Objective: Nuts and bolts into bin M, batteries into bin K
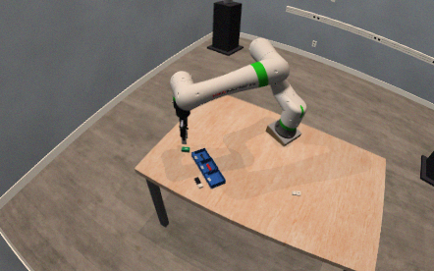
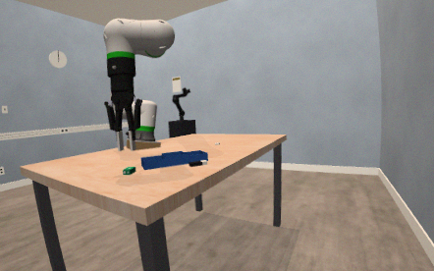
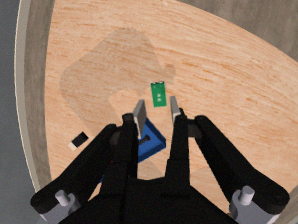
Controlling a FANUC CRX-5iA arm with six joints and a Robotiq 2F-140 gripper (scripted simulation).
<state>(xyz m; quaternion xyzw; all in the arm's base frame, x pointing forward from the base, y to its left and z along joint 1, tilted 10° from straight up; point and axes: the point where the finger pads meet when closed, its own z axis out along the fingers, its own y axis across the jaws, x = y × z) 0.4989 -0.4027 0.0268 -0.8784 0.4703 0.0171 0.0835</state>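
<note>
My hand is 1 cm short of the green battery, 1 cm to the left of it and 10 cm above it. The rest, counted from my hand: red battery (2 cm ahead, 19 cm to the left, 10 cm below); joined blue bins (3 cm ahead, 19 cm to the left, 9 cm below); small dark bolt (2 cm behind, 11 cm to the left, 10 cm below).
</note>
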